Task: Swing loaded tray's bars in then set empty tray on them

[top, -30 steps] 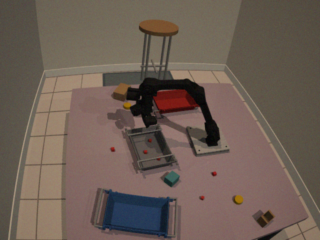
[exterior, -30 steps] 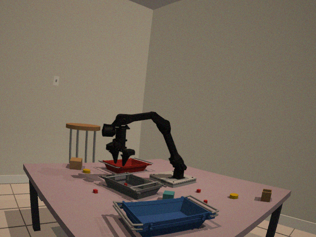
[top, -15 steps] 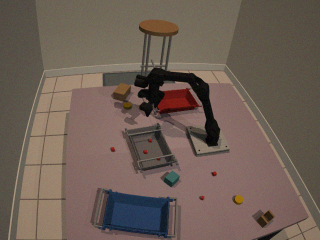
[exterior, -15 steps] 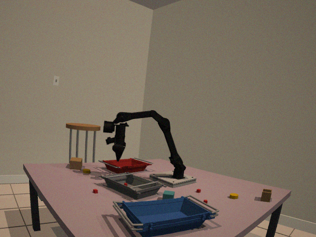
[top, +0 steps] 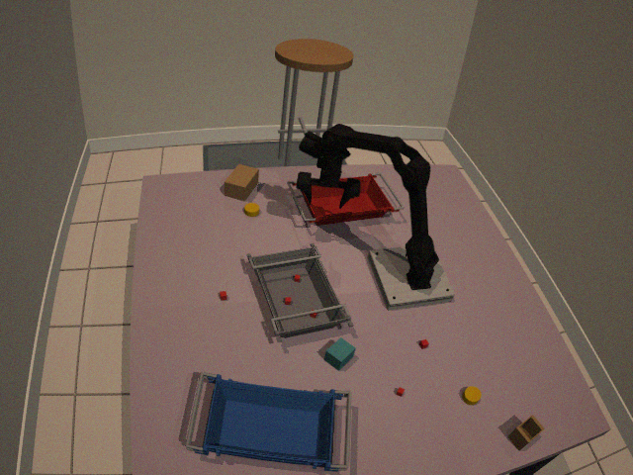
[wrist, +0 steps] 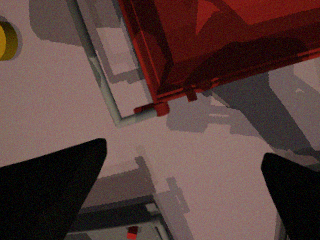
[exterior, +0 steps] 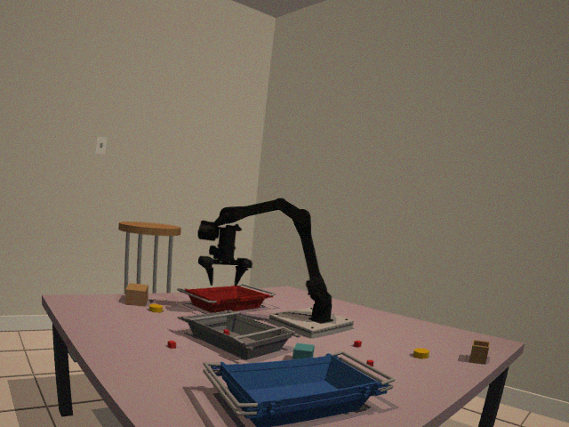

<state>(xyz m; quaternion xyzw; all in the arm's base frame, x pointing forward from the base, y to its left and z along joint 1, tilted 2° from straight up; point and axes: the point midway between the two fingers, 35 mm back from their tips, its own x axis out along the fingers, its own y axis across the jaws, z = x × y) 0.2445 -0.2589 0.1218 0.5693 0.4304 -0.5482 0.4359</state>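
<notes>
My gripper tip is 100 mm past the red tray, 130 mm to the left of it and 70 mm above it. From my gripper tip the other things lie so: teal cube: 40 mm ahead, 480 mm to the left, 100 mm below; small brown box: 390 mm behind, 820 mm to the left, 100 mm below; tan box: 240 mm ahead, 250 mm to the right, 90 mm below.
</notes>
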